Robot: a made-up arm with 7 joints.
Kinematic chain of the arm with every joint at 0, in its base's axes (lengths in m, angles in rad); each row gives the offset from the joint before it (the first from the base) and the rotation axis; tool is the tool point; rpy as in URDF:
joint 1: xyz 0.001 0.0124 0.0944 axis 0 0.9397 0.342
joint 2: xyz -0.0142 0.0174 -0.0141 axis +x
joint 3: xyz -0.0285 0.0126 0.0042 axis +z
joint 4: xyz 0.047 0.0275 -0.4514 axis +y
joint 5: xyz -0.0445 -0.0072 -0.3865 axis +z
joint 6: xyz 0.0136 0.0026 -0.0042 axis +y
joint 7: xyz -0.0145 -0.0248 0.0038 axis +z
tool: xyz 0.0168 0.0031 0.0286 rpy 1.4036 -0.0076 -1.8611
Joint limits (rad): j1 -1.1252..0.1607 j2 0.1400..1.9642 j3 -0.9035..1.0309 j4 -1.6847..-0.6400 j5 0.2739..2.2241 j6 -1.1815..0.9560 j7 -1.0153..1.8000
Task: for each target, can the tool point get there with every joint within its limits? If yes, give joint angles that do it. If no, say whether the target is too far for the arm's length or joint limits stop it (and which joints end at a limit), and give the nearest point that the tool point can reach.
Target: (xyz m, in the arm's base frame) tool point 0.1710 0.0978 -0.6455
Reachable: yes | joints 0.0604 0.3092 -0.6231 -0.9006 0.6542 -0.3524 0.5390
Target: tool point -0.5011 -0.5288 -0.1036
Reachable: no: joint limits stop it (at a limit: joint 1, joint 2, joint 3, joint 4, joint 5, joint 7) | nearest point 0.1428 -0.2096 -0.4043 | short by 0.779 m
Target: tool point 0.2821 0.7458 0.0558
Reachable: yes | joints -0.1665 1.4039 -0.0380 -0.7330 1.9390 0.3841 -0.7838
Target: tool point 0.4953 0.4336 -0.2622
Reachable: yes | joints -0.3096 0.8201 -0.1360 -1.1221 1.5749 -0.9749 0.7530
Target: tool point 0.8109 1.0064 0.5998
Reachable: no: too far | nearest point 0.4750 0.6689 0.3311 | short by 0.547 m
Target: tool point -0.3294 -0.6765 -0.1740
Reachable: no: joint limits stop it (at a limit: joint 1, joint 2, joint 3, joint 4, joint 6, joint 7) | nearest point 0.1482 -0.2312 -0.4244 | short by 0.699 m
